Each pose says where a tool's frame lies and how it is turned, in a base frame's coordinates. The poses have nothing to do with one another.
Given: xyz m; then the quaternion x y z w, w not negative.
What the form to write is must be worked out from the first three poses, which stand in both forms.
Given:
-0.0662, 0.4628, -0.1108, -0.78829, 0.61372, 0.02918, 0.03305
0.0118, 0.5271, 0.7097, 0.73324, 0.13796, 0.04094, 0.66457
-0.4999, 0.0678, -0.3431, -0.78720, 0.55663, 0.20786, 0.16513
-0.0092, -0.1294, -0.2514, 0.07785, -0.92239, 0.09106, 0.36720
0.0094, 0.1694, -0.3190, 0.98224, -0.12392, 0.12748, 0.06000
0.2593, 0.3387, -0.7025, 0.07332, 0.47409, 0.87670, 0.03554
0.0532, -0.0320, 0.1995, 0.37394, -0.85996, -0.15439, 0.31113
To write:
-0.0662, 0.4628, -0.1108, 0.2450, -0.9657, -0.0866, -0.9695, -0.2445, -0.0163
0.0118, 0.5271, 0.7097, 0.9586, 0.2567, -0.1233, 0.1479, -0.0786, 0.9859
-0.4999, 0.0678, -0.3431, 0.2939, -0.8077, -0.5111, -0.9450, -0.3258, -0.0286
-0.0092, -0.1294, -0.2514, -0.7182, -0.0767, 0.6916, -0.2105, 0.9713, -0.1108
0.0094, 0.1694, -0.3190, 0.9368, -0.2281, 0.2653, -0.2587, -0.9621, 0.0863
0.2593, 0.3387, -0.7025, -0.9867, 0.1318, 0.0949, 0.0072, -0.5480, 0.8365
0.0532, -0.0320, 0.1995, -0.5267, -0.7392, 0.4197, -0.5471, 0.6727, 0.4982

